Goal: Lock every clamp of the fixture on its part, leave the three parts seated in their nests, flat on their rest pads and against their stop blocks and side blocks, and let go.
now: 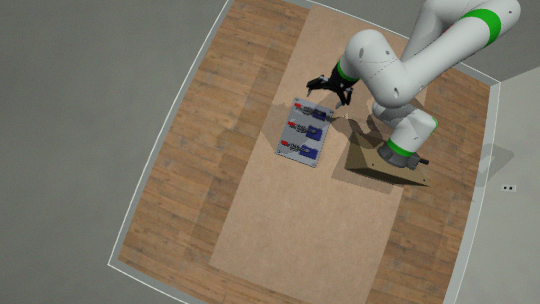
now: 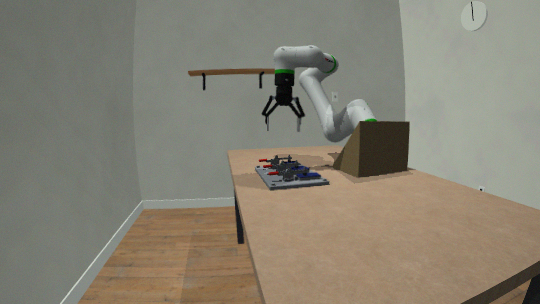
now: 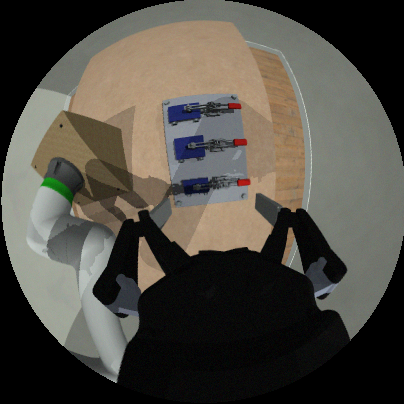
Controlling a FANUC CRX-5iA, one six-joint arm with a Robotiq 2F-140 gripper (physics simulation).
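Where they show: gripper, between the fingertips: (image 1: 322, 100) (image 2: 283, 131) (image 3: 213, 203); arm's base, origin of its link: (image 1: 391, 157) (image 2: 374, 141) (image 3: 65, 173).
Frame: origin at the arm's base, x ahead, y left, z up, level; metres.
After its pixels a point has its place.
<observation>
The grey fixture plate (image 1: 299, 138) @(z -0.126, x 0.458, y 0.027 m) (image 2: 300, 185) @(z -0.132, x 0.446, y 0.150 m) (image 3: 220, 127) @(z -0.126, x 0.488, y 0.027 m) lies on the table with three blue parts in a row: one nearest my gripper (image 1: 319, 114) (image 3: 213, 203) @(z 0.046, x 0.425, y -0.142 m), a middle part (image 1: 314, 133) @(z -0.105, x 0.389, y -0.021 m) (image 3: 182, 151) @(z -0.105, x 0.371, y -0.033 m) and a far part (image 1: 310, 152) @(z -0.110, x 0.380, y 0.086 m) (image 2: 312, 176) @(z -0.113, x 0.381, y 0.110 m) (image 3: 177, 116) @(z -0.110, x 0.371, y 0.073 m). Each has a clamp whose arm reaches over it; the red handles (image 1: 291, 124) @(z -0.085, x 0.525, y -0.023 m) (image 2: 273, 173) (image 3: 240, 142) @(z -0.085, x 0.527, y -0.030 m) lie low, pointing away from the parts. Pad contact and seating against the blocks are too small to tell. My gripper (image 1: 324, 100) @(z 0.046, x 0.425, y -0.142 m) (image 2: 283, 130) @(z 0.046, x 0.425, y -0.142 m) (image 3: 213, 203) @(z 0.046, x 0.425, y -0.142 m) is wide open and empty, high above the plate's near end.
A brown wedge-shaped pedestal (image 1: 370, 159) @(z 0.055, x 0.136, y 0.059 m) (image 2: 384, 150) @(z -0.030, x 0.013, y 0.104 m) (image 3: 85, 145) @(z 0.021, x 0.163, y 0.028 m) carries the arm's base beside the fixture. The table edge (image 2: 250, 250) @(z -0.149, x 0.702, y 0.540 m) runs past the handle side of the plate. A wall shelf (image 2: 230, 72) hangs behind the arm.
</observation>
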